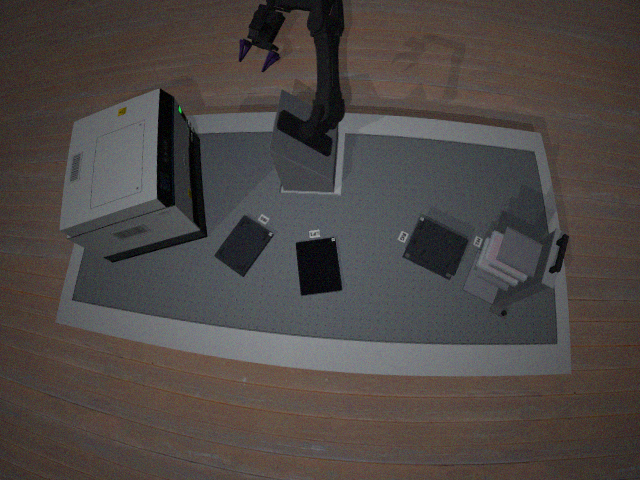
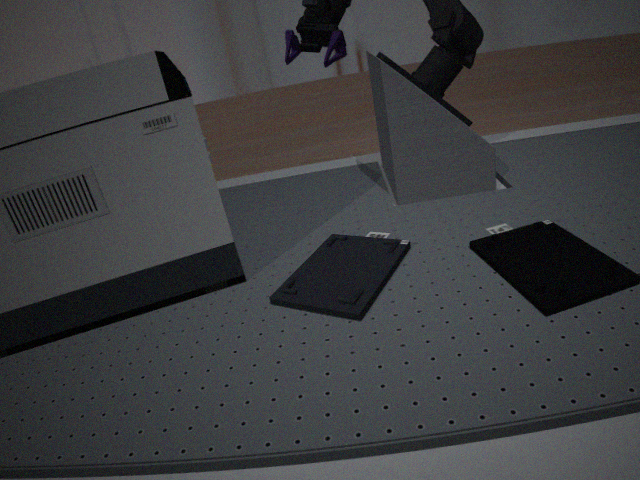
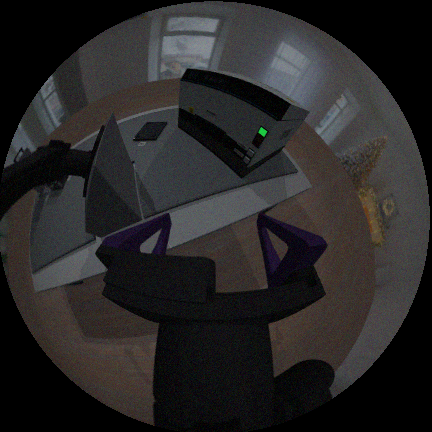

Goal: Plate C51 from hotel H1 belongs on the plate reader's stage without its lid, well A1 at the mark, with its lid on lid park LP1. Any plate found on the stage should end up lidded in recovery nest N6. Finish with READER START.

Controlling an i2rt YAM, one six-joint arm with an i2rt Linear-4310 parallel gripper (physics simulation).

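Frame: origin at the arm's base, x back, y right, z up, level; millimetres.
Where they show: gripper, fingertip midpoint: point(image 1: 250, 66) point(image 2: 305, 64) point(image 3: 213, 217); arm's base at its link origin: point(image 1: 304, 134) point(image 2: 422, 91) point(image 3: 90, 164).
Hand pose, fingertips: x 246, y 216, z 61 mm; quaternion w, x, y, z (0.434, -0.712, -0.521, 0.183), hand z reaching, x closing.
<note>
Things, the pixels of their top centre, and the offset from my fingertips. "spot": a spot on its surface instead.
- plate reader at its top centre: point(image 2: 53, 79) point(image 1: 110, 153) point(image 3: 255, 81) dx -418, dy +335, dz +91 mm
- dark nest at its top centre: point(image 2: 342, 263) point(image 1: 242, 244) point(image 3: 149, 127) dx -567, dy -47, dz -198 mm
- Lid park LP1 at its top centre: point(image 2: 548, 250) point(image 1: 317, 264) dx -610, dy -289, dz -196 mm
- Hotel H1 at a spot on its surface: point(image 1: 480, 290) spot: dx -645, dy -789, dz -208 mm
- dark square pad at a spot on its surface: point(image 1: 435, 248) spot: dx -541, dy -628, dz -156 mm
- black handle-like part at a spot on its surface: point(image 1: 559, 253) spot: dx -628, dy -863, dz +132 mm
My gripper point(image 1: 253, 65) point(image 2: 307, 64) point(image 3: 213, 217) is open and empty, high behind the deck between the arm base and the plate reader. The plate reader point(image 1: 126, 160) point(image 2: 118, 196) point(image 3: 225, 117) stands at the left, with a green light; its stage does not show. The dark nest point(image 1: 244, 245) point(image 2: 341, 276), whose label looks like N6, lies beside it, bare. Lid park LP1 point(image 1: 318, 266) point(image 2: 555, 268) is a black pad with nothing on it. Hotel H1 point(image 1: 480, 290) stands at the far right with several pale plates point(image 1: 519, 249) stacked; C51 cannot be told apart.
A dark square pad point(image 1: 435, 248) with light corners lies between LP1 and the hotel; its label is unreadable. The grey wedge-shaped arm base point(image 1: 305, 173) point(image 2: 434, 160) point(image 3: 112, 185) stands at the deck's rear. A black handle-like part point(image 1: 559, 253) is at the deck's right edge.
</note>
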